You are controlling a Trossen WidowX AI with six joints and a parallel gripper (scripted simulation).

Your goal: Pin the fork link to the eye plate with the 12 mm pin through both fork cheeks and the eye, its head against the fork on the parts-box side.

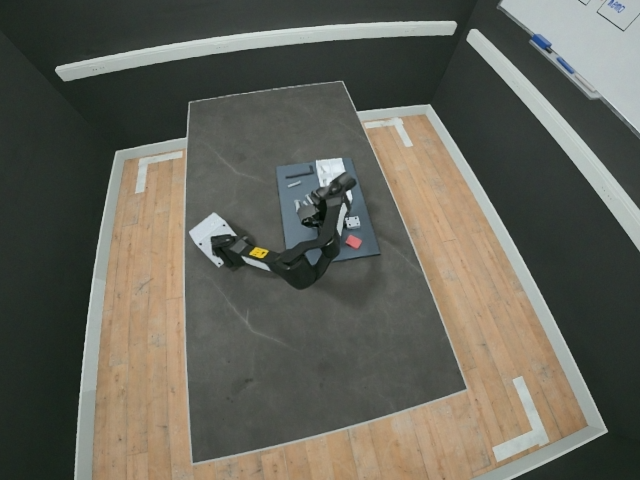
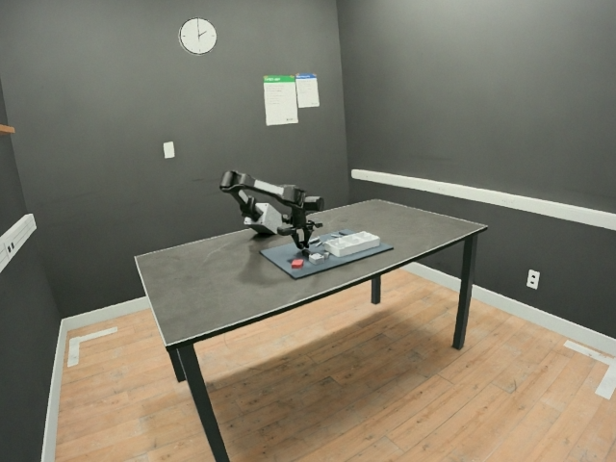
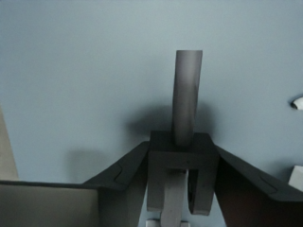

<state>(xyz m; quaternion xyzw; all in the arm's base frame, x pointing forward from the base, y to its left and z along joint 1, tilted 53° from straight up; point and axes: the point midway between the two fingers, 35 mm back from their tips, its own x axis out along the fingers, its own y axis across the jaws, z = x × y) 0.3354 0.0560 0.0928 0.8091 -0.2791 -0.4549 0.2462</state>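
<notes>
Now: hand 5 cm above the eye plate, 4 cm short of it and 1 cm to the left of it. Also, from my hand: grey block 11 cm ahead, 5 cm below, 3 cm to the right; then red block 10 cm to the right, 8 cm ahead, 6 cm below; then blue-grey mat 9 cm to the left, 7 cm below, 5 cm ahead.
</notes>
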